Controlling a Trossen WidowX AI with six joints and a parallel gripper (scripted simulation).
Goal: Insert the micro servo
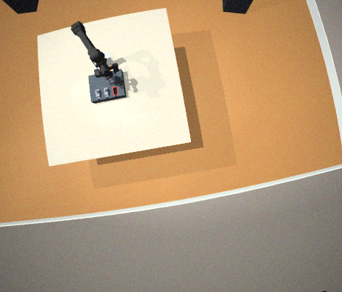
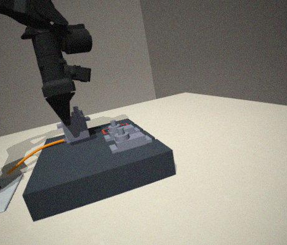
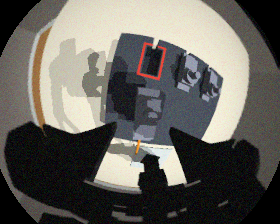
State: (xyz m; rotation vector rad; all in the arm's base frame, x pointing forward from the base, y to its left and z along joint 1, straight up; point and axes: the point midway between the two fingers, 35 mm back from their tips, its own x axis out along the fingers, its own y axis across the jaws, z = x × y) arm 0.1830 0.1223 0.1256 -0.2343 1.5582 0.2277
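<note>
Right now the dark deck is 7 cm to the right of my gripper tip, 7 cm below it and 2 cm ahead of it.
</note>
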